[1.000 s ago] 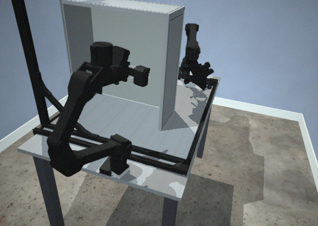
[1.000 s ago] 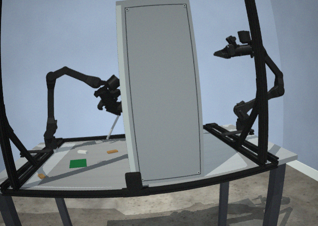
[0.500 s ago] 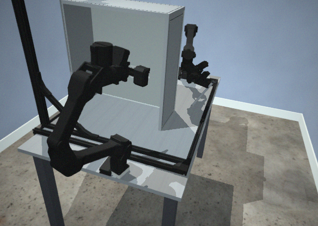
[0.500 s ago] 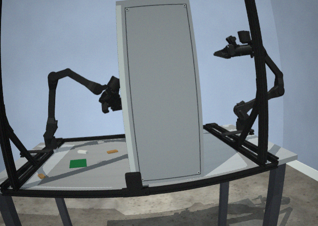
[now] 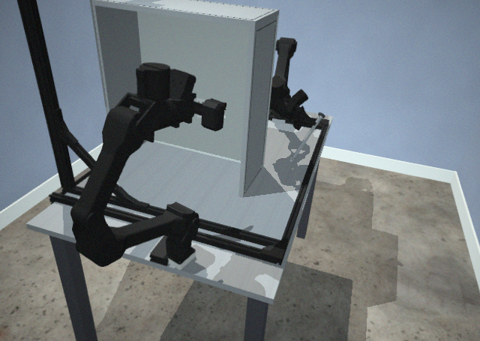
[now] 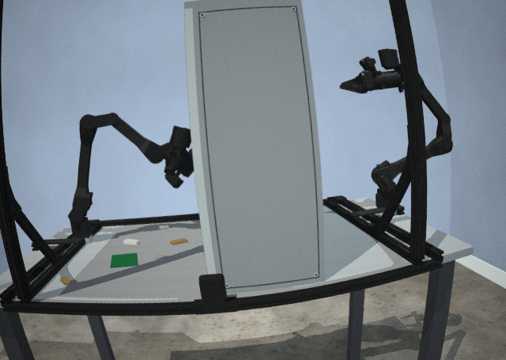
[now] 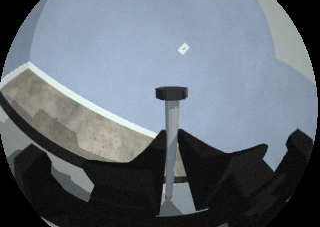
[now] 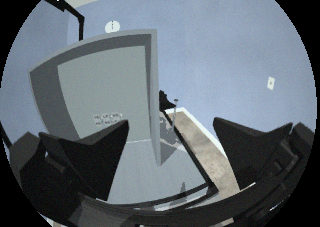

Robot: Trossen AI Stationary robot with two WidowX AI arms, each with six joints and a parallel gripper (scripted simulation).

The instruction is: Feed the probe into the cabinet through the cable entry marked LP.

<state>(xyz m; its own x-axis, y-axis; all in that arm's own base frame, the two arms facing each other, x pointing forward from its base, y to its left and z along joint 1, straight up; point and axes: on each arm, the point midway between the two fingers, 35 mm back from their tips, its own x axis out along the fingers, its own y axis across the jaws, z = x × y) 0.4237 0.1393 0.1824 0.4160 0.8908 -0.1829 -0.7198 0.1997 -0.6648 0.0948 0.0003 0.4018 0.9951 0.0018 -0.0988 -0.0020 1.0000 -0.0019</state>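
Right now my left hand is 50 mm above the rod, 40 mm to the left of it and 10 mm short of it. From my left hand the other things lie so: white block: 240 mm behind, 210 mm to the left, 200 mm below; green patch: 410 mm behind, 200 mm below, 190 mm to the left; LP label: 390 mm behind, 70 mm to the right, 10 mm above.
The rod lies 190 mm ahead of my right hand, 470 mm to the left of it and 270 mm below it. Round my right hand: white block: 70 mm behind, 720 mm to the left, 420 mm below; green patch: 230 mm behind, 710 mm to the left, 420 mm below; LP label: 220 mm behind, 450 mm to the left, 210 mm below.
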